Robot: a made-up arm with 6 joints.
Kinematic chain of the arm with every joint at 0, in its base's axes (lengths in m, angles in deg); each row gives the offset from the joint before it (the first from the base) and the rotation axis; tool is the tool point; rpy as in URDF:
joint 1: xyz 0 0 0.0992 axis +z
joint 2: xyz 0 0 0 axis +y
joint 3: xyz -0.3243 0 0.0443 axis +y
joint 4: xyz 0.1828 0 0.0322 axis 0.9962 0 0.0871
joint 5: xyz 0 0 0 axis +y
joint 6: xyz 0.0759 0 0.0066 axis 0.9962 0 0.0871
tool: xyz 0 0 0 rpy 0 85 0
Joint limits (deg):
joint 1: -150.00..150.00
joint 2: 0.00..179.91
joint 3: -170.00..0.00
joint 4: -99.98..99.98
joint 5: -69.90..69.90
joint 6: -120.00..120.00
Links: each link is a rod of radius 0.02 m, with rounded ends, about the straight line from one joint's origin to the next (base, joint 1, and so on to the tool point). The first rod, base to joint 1, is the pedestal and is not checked.
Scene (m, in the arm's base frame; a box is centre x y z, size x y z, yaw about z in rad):
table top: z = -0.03
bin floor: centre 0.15 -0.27 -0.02 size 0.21 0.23 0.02 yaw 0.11
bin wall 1: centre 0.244 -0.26 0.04 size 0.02 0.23 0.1 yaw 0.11
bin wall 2: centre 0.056 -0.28 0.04 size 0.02 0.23 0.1 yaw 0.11
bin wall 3: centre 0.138 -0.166 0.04 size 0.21 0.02 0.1 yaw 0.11
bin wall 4: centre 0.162 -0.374 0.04 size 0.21 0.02 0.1 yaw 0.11
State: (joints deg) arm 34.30 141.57 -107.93 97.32 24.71 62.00
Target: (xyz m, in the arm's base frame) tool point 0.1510 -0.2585 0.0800
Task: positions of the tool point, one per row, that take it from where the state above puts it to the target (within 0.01 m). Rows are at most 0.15 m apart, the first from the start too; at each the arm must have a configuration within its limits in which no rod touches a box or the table.
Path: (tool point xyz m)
1: 0.4509 0.2014 0.1623
2: 0.4614 0.0838 0.1625
3: 0.4398 -0.0271 0.1624
4: 0.3906 -0.1225 0.1623
5: 0.3203 -0.1953 0.1622
6: 0.2374 -0.2411 0.1624
7: 0.1510 -0.2585 0.1627
8: 0.1525 -0.2609 0.1211
9: 0.1510 -0.2585 0.0800

